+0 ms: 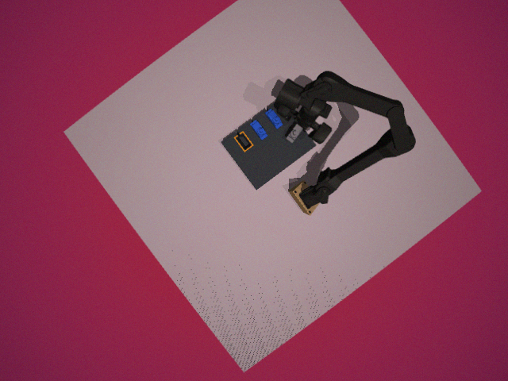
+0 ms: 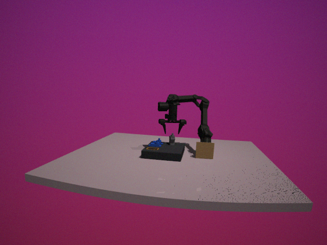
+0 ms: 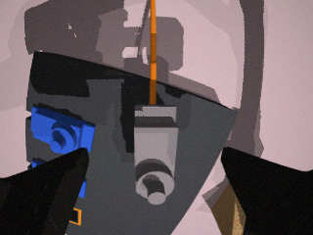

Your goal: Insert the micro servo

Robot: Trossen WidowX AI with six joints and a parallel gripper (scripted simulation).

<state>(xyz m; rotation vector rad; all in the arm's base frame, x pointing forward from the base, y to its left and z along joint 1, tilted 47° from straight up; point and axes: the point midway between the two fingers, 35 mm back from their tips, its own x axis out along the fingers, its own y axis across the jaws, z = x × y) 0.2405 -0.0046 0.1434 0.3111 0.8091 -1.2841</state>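
Now: the dark deck 11 cm to the left of my gripper tip, 9 cm below it and 2 cm behind it.
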